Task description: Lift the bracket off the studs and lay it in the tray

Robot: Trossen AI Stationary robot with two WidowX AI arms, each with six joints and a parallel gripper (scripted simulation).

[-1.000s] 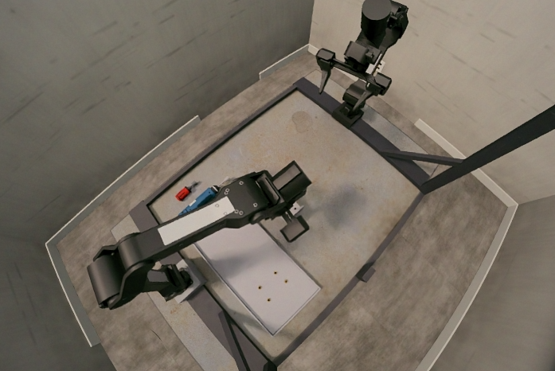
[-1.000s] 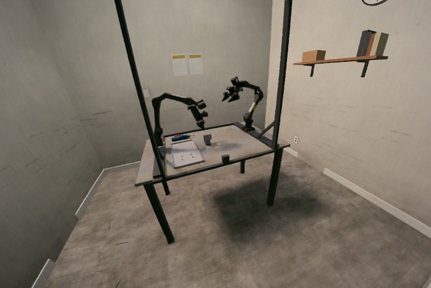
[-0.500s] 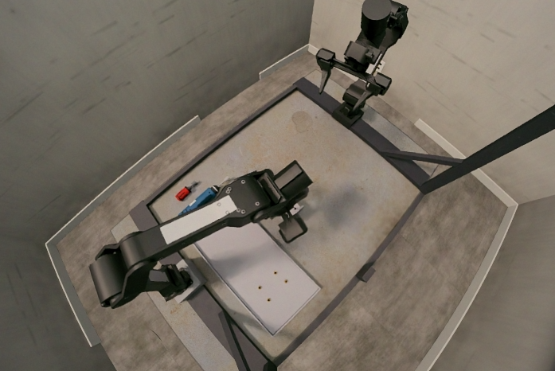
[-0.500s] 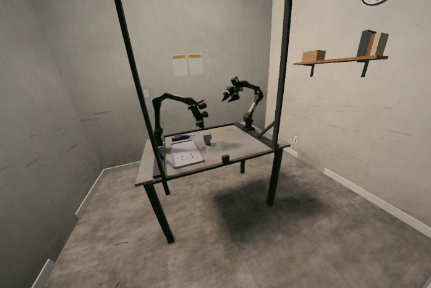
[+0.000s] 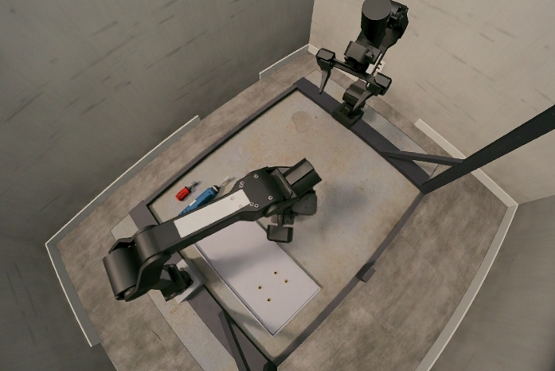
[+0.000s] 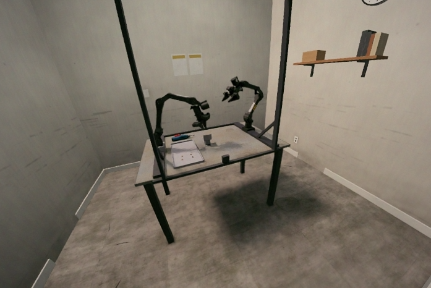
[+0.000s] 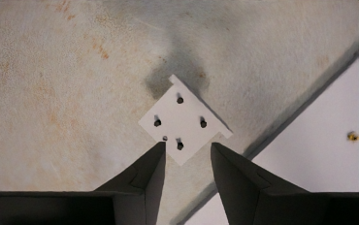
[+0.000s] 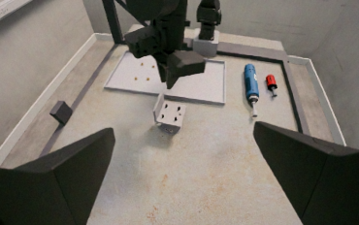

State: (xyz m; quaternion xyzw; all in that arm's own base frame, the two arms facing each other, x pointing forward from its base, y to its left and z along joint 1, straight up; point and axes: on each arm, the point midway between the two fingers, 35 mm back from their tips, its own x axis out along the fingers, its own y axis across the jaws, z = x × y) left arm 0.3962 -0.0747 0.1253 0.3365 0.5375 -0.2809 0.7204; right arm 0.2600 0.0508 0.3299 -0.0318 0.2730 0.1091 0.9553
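Now: left hand 11 cm above the white L-shaped bracket, 2 cm to the left of it and 1 cm short of it. From my left hand the other things lie so: flat white tray (20 cm to the left, 18 cm below, 3 cm behind); then joint module (15 cm below, 2 cm to the right, 1 cm ahead); then small red tool (35 cm ahead, 18 cm to the left, 17 cm below).
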